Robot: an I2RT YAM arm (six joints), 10 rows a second.
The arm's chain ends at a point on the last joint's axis. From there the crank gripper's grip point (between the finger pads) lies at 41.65 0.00 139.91 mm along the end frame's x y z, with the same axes.
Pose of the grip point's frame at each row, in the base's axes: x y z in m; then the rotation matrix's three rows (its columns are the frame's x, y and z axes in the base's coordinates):
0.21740, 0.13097, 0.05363; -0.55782, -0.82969, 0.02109; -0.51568, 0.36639, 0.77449; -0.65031, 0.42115, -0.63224
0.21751, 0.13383, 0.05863; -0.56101, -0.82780, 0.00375; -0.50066, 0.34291, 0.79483; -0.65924, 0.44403, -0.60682
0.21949, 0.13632, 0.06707; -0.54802, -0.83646, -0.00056; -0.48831, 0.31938, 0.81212; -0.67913, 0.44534, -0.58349
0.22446, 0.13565, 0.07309; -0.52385, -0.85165, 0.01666; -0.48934, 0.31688, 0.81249; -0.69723, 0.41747, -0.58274
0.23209, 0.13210, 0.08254; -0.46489, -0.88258, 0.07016; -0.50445, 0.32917, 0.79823; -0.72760, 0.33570, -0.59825
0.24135, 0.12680, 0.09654; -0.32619, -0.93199, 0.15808; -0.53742, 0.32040, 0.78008; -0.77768, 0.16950, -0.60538
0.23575, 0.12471, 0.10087; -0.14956, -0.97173, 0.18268; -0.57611, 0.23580, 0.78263; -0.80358, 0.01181, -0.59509
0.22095, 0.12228, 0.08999; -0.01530, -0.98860, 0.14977; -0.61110, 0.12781, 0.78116; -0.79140, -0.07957, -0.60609
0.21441, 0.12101, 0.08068; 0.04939, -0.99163, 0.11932; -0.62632, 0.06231, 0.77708; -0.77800, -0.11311, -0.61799
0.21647, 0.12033, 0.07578; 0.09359, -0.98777, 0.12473; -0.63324, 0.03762, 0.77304; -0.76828, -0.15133, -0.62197
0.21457, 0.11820, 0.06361; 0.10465, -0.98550, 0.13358; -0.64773, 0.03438, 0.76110; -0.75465, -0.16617, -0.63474
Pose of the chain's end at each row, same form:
0.23768, 0.04409, 0.16917; -0.55782, -0.82969, 0.02109; -0.51568, 0.36639, 0.77449; -0.65031, 0.42115, -0.63224
0.24035, 0.04348, 0.17099; -0.56101, -0.82780, 0.00375; -0.50066, 0.34291, 0.79483; -0.65924, 0.44403, -0.60682
0.24239, 0.04303, 0.17699; -0.54802, -0.83646, -0.00056; -0.48831, 0.31938, 0.81212; -0.67913, 0.44534, -0.58349
0.24395, 0.04236, 0.18366; -0.52385, -0.85165, 0.01666; -0.48934, 0.31688, 0.81249; -0.69723, 0.41747, -0.58274
0.24164, 0.04143, 0.19655; -0.46489, -0.88258, 0.07016; -0.50445, 0.32917, 0.79823; -0.72760, 0.33570, -0.59825
0.23282, 0.04004, 0.21363; -0.32619, -0.93199, 0.15808; -0.53742, 0.32040, 0.78008; -0.77768, 0.16950, -0.60538
0.21642, 0.03921, 0.21760; -0.14956, -0.97173, 0.18268; -0.57611, 0.23580, 0.78263; -0.80358, 0.01181, -0.59509
0.20063, 0.03844, 0.20775; -0.01530, -0.98860, 0.14977; -0.61110, 0.12781, 0.78116; -0.79140, -0.07957, -0.60609
0.19566, 0.03837, 0.19955; 0.04939, -0.99163, 0.11932; -0.62632, 0.06231, 0.77708; -0.77800, -0.11311, -0.61799
0.19512, 0.03855, 0.19480; 0.09359, -0.98777, 0.12473; -0.63324, 0.03762, 0.77304; -0.76828, -0.15133, -0.62197
0.19152, 0.03869, 0.18385; 0.10465, -0.98550, 0.13358; -0.64773, 0.03438, 0.76110; -0.75465, -0.16617, -0.63474

